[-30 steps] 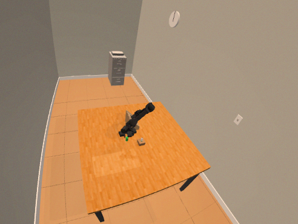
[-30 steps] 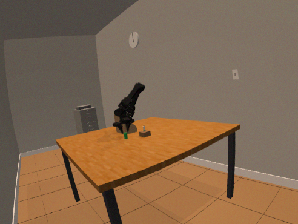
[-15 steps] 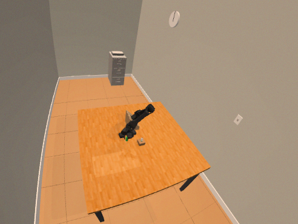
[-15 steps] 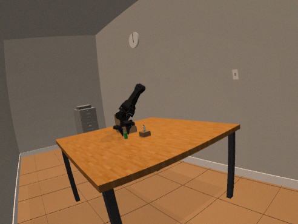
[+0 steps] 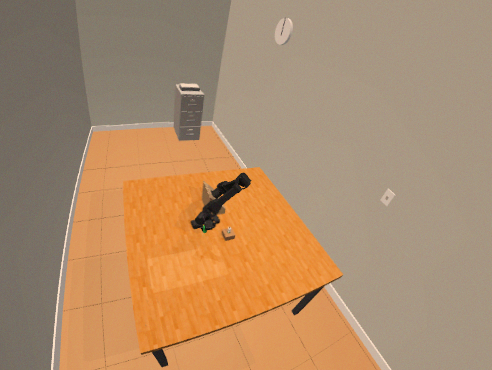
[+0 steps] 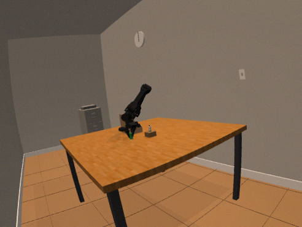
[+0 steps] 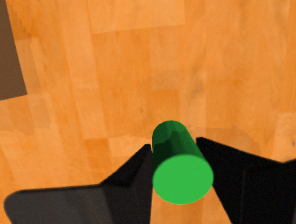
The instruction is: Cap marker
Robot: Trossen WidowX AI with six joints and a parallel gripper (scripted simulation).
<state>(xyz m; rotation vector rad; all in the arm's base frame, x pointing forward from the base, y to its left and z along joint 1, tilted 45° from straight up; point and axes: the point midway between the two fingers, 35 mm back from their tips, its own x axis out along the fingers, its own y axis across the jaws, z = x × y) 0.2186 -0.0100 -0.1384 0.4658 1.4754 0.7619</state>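
Right now my gripper tip is 15 cm to the right of the holder block, 6 cm short of it and 1 cm below it. From my gripper tip the other things lie so: green cap (1 cm above).
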